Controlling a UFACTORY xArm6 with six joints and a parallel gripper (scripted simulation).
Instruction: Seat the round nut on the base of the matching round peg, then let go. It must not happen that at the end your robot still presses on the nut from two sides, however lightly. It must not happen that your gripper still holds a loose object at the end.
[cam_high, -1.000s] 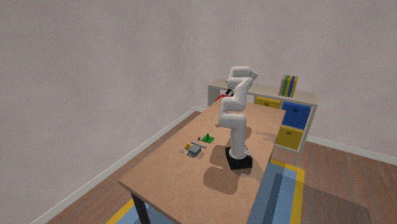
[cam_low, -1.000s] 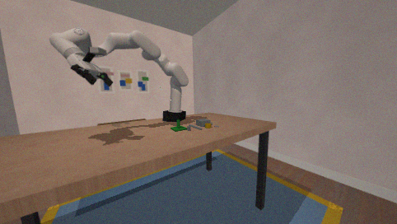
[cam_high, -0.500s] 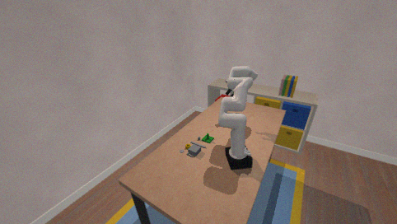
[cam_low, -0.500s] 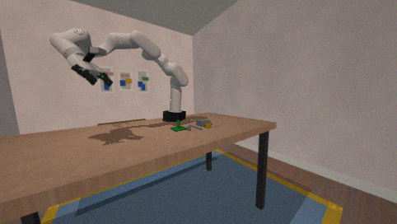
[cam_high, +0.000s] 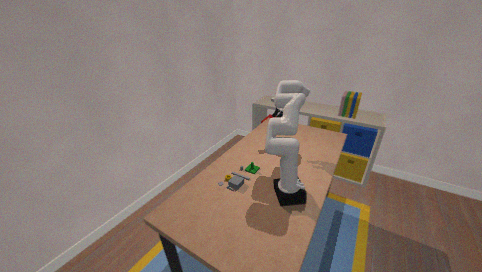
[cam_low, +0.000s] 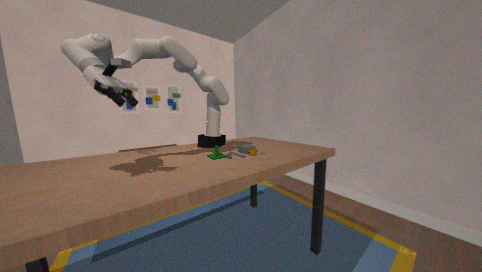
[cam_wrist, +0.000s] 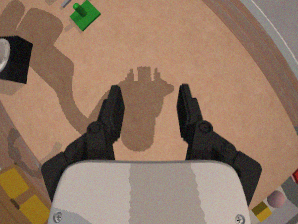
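Now: hand 600 mm to the right of the small grey disc, 270 mm above it and 110 mm short of it. The rest, counted from my hand: small grey cube (400 mm to the left, 260 mm below, 70 mm ahead); grey block (550 mm to the left, 260 mm below, 20 mm ahead); grey bar (470 mm to the left, 270 mm below, 40 mm ahead).
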